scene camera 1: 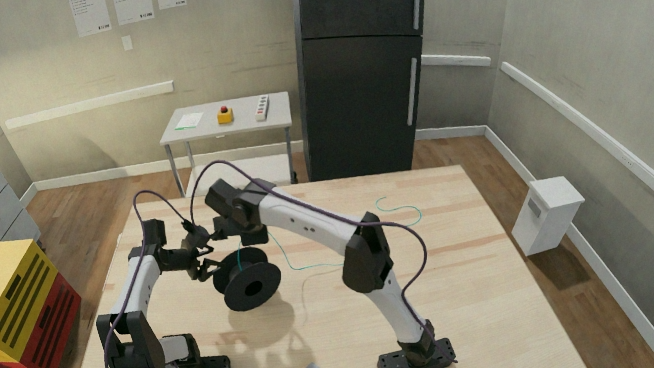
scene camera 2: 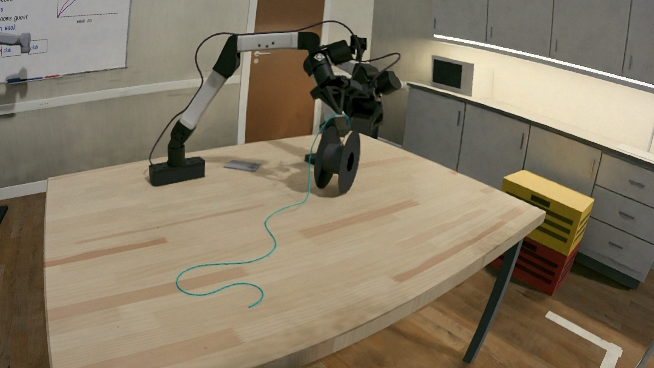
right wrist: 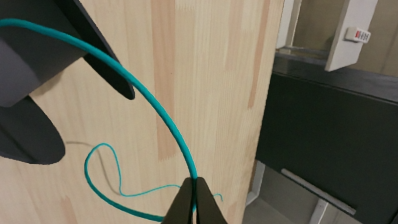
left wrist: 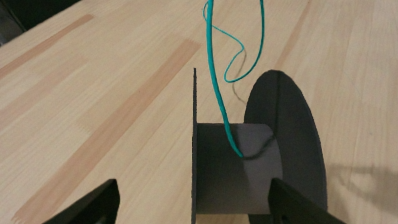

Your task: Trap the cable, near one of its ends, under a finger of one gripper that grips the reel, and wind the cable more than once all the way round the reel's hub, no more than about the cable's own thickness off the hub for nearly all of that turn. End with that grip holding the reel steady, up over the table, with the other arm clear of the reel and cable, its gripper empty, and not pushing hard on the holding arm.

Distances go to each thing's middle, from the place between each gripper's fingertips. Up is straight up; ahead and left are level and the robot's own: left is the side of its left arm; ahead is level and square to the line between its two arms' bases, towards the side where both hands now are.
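I have my left hand (scene camera 2: 358,126) 10 cm above the black reel (scene camera 1: 248,289) and 6 cm to the left of it. As for my right hand (scene camera 2: 340,114), it is 16 cm above the reel, and it is also 5 cm beyond it and 5 cm to the right of it.
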